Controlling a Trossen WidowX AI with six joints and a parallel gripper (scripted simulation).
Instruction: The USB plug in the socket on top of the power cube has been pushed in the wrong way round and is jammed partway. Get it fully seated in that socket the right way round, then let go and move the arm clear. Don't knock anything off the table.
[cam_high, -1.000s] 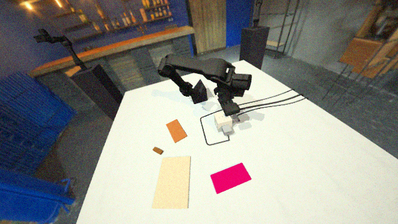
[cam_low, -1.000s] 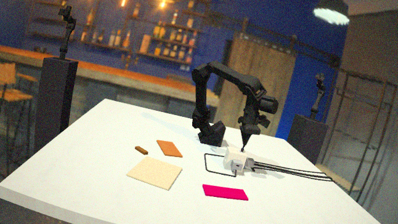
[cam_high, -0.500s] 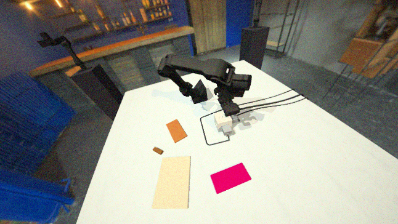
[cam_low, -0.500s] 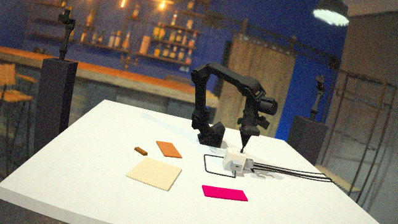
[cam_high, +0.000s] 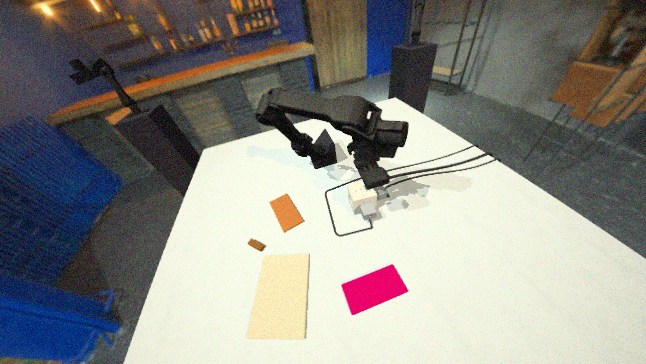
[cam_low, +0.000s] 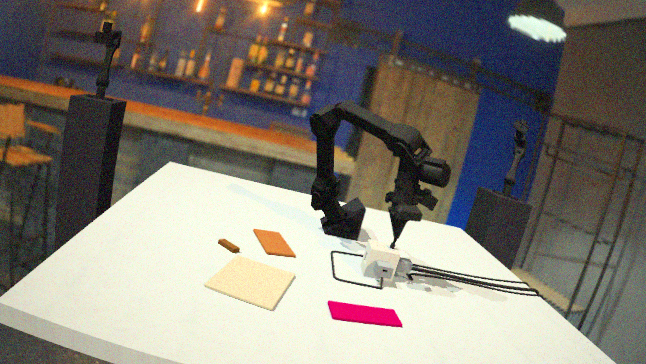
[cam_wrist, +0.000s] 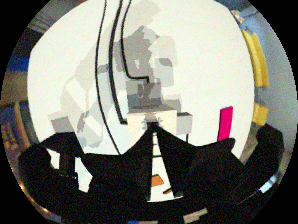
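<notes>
Now: gripper tip 20 mm above the USB plug. Round my gripper tip: brown block: 20 mm ahead, 400 mm to the right, 100 mm below; then magenta card: 260 mm ahead, 110 mm to the right, 100 mm below; then orange card: 80 mm behind, 290 mm to the right, 100 mm below.
</notes>
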